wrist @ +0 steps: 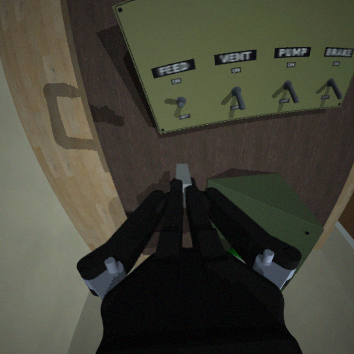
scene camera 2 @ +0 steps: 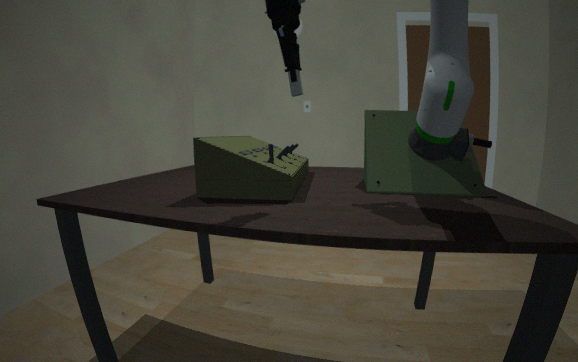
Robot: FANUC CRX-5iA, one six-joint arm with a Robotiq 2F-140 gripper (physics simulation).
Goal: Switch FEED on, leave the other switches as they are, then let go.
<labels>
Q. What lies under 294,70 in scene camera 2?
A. My gripper.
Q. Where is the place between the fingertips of my gripper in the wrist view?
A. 181,172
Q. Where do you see an olive switch box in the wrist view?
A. At 202,60
</labels>
